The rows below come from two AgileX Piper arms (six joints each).
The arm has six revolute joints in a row. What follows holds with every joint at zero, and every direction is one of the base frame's.
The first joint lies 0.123 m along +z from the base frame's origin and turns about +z.
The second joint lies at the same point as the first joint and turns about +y.
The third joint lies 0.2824 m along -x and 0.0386 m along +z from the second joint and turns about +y.
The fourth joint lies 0.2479 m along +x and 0.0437 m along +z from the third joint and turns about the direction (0.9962, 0, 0.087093).
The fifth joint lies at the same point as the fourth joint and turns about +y.
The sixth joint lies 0.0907 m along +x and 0.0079 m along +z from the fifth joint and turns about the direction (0.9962, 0, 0.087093).
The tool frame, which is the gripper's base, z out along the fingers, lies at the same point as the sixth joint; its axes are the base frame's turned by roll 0, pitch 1.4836 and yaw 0 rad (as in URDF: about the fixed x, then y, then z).
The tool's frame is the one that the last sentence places.
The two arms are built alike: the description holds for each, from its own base.
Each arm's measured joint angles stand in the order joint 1, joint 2, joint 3, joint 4, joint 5, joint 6.
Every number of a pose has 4 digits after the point. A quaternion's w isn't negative.
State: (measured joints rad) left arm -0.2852 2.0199 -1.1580 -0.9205 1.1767 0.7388; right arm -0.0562 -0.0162 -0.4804 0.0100 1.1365 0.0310
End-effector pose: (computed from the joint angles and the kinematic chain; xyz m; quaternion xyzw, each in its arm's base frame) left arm 0.3087 -0.1602 0.1401 -0.2174 -0.8870 0.3991 0.0818; right arm -0.0083 0.0013 0.2657 0.0377 0.8724 -0.0012 0.4874
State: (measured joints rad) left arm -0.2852 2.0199 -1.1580 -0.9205 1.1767 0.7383; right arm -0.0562 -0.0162 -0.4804 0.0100 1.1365 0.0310
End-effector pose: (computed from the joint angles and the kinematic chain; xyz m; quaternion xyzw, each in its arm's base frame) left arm 0.3087 -0.1602 0.1401 -0.2172 -0.8871 0.3991 0.0819; right arm -0.0083 0.0013 0.2657 0.0377 0.8724 -0.0012 0.4874
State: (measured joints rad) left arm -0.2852 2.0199 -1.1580 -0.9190 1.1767 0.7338; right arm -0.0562 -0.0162 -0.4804 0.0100 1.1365 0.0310
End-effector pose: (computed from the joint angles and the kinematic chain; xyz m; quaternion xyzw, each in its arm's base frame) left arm 0.3086 -0.1601 0.1400 -0.2157 -0.8877 0.3983 0.0830; right arm -0.0083 0.0013 0.2657 0.0377 0.8724 -0.0012 0.4874
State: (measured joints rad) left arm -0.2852 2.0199 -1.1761 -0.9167 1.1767 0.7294; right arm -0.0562 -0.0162 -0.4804 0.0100 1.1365 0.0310
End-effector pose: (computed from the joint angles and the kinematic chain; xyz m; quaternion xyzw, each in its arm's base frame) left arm 0.3124 -0.1611 0.1433 -0.2181 -0.8880 0.3977 0.0759; right arm -0.0083 0.0013 0.2657 0.0377 0.8724 -0.0012 0.4874
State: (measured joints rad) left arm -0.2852 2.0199 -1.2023 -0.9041 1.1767 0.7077; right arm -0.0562 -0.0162 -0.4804 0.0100 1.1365 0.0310
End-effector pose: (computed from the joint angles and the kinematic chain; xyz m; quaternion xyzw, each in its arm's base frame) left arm 0.3174 -0.1619 0.1476 -0.2177 -0.8907 0.3929 0.0697; right arm -0.0083 0.0013 0.2657 0.0377 0.8724 -0.0012 0.4874
